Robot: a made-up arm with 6 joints.
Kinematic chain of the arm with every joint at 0, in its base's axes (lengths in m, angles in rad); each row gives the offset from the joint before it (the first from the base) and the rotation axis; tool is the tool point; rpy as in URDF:
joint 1: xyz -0.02 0 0.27 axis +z
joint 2: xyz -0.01 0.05 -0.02 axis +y
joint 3: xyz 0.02 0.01 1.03 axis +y
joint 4: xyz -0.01 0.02 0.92 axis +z
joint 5: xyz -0.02 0.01 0 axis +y
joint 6: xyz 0 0.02 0.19 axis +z
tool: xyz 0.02 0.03 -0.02 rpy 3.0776 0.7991 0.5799
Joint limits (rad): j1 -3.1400..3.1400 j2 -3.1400..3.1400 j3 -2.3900..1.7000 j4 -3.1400..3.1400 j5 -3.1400..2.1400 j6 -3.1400..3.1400
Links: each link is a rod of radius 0.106 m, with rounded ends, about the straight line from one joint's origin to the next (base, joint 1, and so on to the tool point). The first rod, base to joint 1, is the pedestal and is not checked.
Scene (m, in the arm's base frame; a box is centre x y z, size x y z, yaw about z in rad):
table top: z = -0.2
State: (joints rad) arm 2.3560 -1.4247 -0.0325 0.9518 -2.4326 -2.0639
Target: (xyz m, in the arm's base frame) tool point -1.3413 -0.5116 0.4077
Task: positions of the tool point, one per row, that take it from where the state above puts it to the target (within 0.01 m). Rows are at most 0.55 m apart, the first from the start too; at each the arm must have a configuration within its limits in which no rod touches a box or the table.
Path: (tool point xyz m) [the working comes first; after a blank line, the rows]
Joints at the target: 0.3700 -0.9048 -1.2259 0.7323 -2.6420 -2.0651
Straight joint move there: clear.

1: 0.8789 -1.5720 0.4153
2: 0.3898 -1.7270 0.4114
3: -0.1123 -1.7239 0.4084
4: -0.5756 -1.5702 0.4063
5: -0.9547 -1.2904 0.4053
6: -1.2160 -0.9221 0.4058
7: -1.3413 -0.5116 0.4077

